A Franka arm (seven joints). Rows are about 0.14 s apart.
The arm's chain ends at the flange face. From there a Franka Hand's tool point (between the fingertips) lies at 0.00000 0.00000 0.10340 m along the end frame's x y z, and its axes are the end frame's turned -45 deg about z.
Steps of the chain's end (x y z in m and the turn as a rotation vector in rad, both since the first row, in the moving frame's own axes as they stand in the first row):
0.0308, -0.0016, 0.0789, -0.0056, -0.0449, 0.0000
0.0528, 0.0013, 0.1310, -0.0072, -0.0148, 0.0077
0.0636, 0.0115, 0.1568, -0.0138, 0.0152, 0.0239
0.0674, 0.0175, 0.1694, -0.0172, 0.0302, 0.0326
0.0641, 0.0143, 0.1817, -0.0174, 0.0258, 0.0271
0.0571, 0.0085, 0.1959, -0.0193, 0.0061, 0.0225
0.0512, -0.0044, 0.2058, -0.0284, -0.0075, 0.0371
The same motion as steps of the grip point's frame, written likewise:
0.0192, 0.0178, 0.0788, 0.0278, -0.0357, 0.0000
0.0348, 0.0377, 0.1310, 0.0054, -0.0156, 0.0077
0.0369, 0.0552, 0.1568, -0.0205, 0.0010, 0.0239
0.0362, 0.0635, 0.1693, -0.0335, 0.0092, 0.0326
0.0358, 0.0586, 0.1816, -0.0305, 0.0059, 0.0271
0.0334, 0.0482, 0.1959, -0.0180, -0.0093, 0.0225
0.0367, 0.0346, 0.2058, -0.0148, -0.0254, 0.0371

